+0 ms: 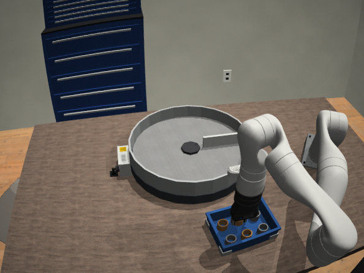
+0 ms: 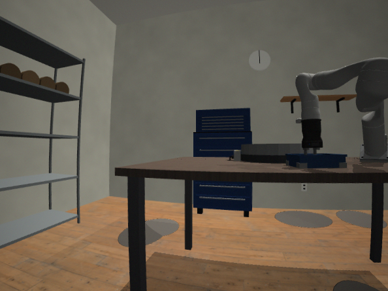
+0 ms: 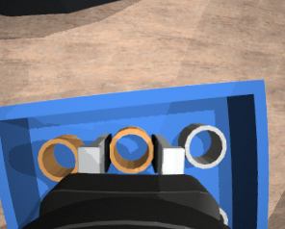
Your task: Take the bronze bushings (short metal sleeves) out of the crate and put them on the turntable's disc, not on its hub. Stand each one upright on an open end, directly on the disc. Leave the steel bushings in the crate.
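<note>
My hand is 3 cm to the right of the blue crate. Also, from my hand: turntable: 33 cm to the right, 9 cm ahead, 2 cm above.
</note>
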